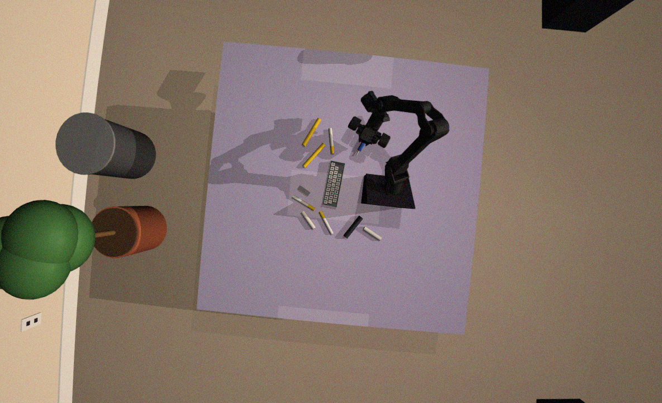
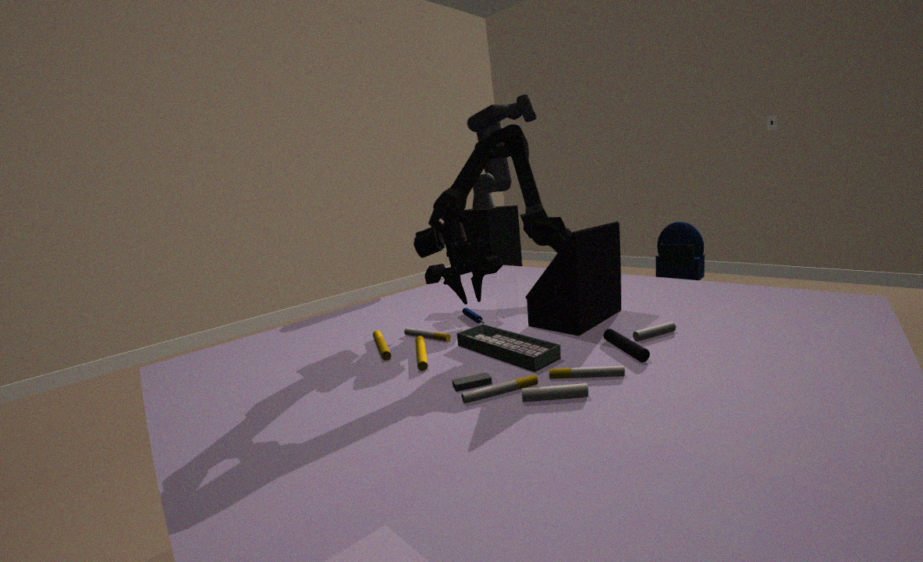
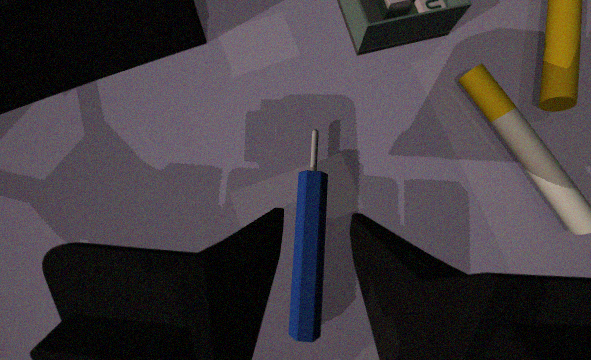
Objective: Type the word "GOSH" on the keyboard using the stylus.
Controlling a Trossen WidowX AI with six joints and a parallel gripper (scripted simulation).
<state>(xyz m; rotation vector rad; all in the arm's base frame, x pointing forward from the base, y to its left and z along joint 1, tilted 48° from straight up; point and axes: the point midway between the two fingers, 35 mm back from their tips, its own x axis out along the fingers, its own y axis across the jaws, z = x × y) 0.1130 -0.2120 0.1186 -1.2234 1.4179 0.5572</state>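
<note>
Now: the stylus 1 cm ahead of my gripper tip, 1 cm to the left of it and 4 cm below it. Also, from my gripper tip: stylus tip (2 cm ahead, 4 cm to the left, 4 cm below); then grey block (26 cm ahead, 23 cm to the left, 4 cm below).
</note>
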